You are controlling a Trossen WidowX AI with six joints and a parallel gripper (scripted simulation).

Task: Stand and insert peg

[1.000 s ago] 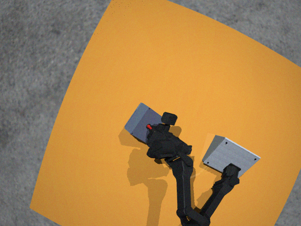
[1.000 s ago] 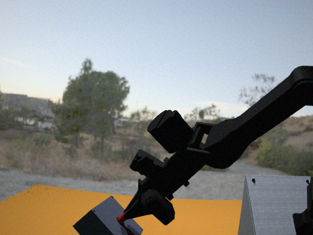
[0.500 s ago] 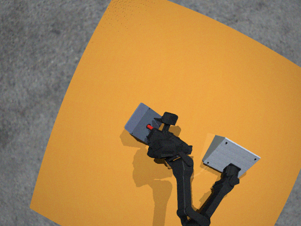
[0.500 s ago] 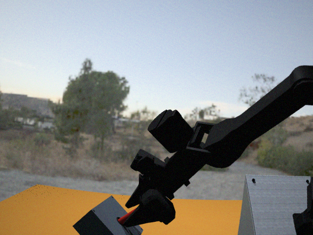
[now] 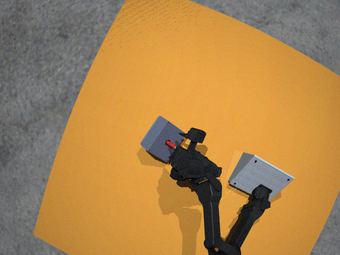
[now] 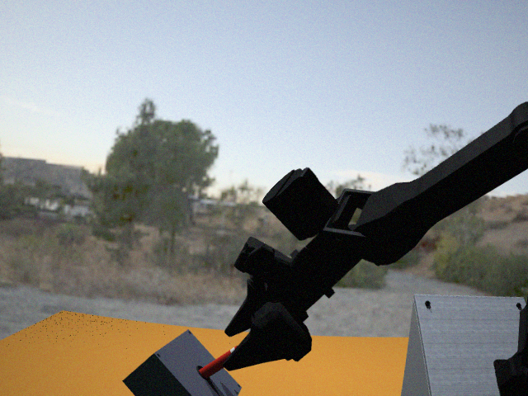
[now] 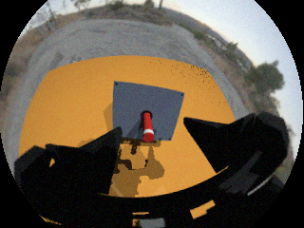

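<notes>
Now: the red peg 1 cm to the left of my gripper tip and 1 cm below it. The rest, counted from my gripper tip: grey sloped panel: 5 cm below, 4 cm ahead.
</notes>
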